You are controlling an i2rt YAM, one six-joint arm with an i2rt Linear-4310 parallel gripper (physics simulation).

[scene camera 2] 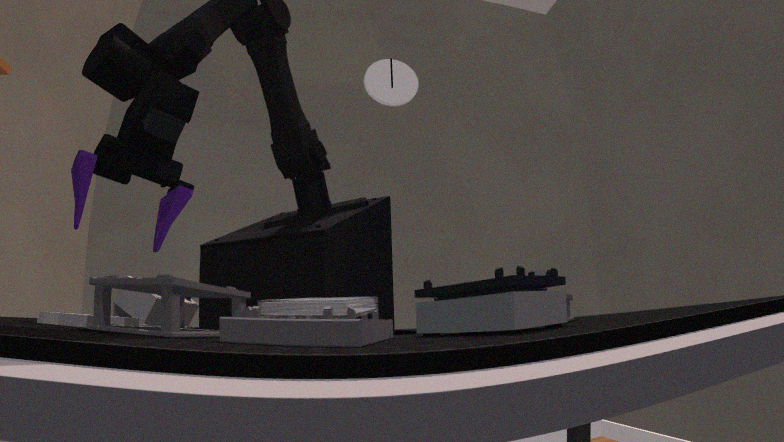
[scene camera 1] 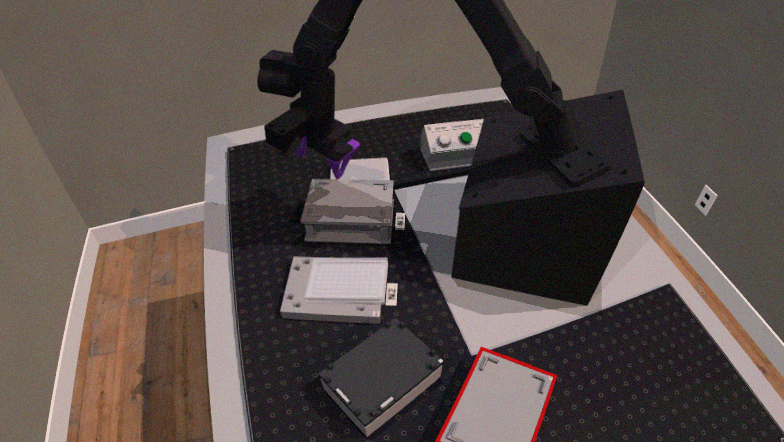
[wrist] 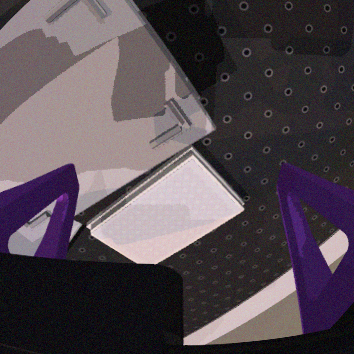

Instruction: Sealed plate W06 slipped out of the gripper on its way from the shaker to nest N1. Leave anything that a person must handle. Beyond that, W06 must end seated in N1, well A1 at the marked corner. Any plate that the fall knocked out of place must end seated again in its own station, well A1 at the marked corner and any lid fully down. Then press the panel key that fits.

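Where they show: gripper, fingertip midpoint: (scene camera 2: 117, 240) (scene camera 1: 319, 166) (wrist: 177, 174); arm's base at its link origin: (scene camera 2: 316, 214) (scene camera 1: 563, 150).
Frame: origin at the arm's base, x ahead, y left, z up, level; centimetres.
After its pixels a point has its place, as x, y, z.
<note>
My gripper (scene camera 1: 319, 165) {36.9, -21.7, -12.5} (scene camera 2: 116, 239) {36.9, -21.7, -12.5} (wrist: 177, 174) {36.9, -21.7, -12.5} is open and empty, above a white plate. That plate (scene camera 1: 365, 167) {26.7, -29.8, -20.8} (scene camera 2: 64, 318) {34.4, -29.9, -21.4} (wrist: 167, 210) {29.4, -28.4, -20.8} lies flat on the dark mat, behind the raised grey stand N1 (scene camera 1: 345, 203) {33.4, -14.8, -16.8} (scene camera 2: 172, 283) {42.2, -12.5, -17.3} (wrist: 65, 130) {33.5, -16.9, -16.8}; no W06 label is readable. The top of N1 has corner brackets and holds no plate. Another white plate (scene camera 1: 346, 278) {36.3, 1.8, -18.0} (scene camera 2: 318, 305) {42.7, 1.1, -18.9} is on the grey base N2 (scene camera 1: 293, 304) {45.6, 3.4, -20.1} (scene camera 2: 285, 330) {46.3, -1.4, -21.1}, toward its right side; whether it is fully seated is unclear. The panel (scene camera 1: 452, 159) {7.0, -28.5, -21.4} shows a white key (scene camera 1: 444, 139) {9.4, -28.2, -15.4} and a green key (scene camera 1: 466, 137) {4.4, -27.9, -15.4}.
A dark-topped block (scene camera 1: 384, 359) {33.9, 18.4, -16.8} (scene camera 2: 488, 287) {40.6, 17.2, -17.6} with pegs stands angled in front of N2. A grey red-edged platform (scene camera 1: 499, 398) {20.0, 28.0, -18.2} with corner brackets is at the bottom of scene camera 1. The black robot pedestal (scene camera 1: 538, 236) {7.0, 8.5, -9.3} (scene camera 2: 296, 280) {15.2, -2.6, -14.0} stands right of N1 and partly hides the panel.
</note>
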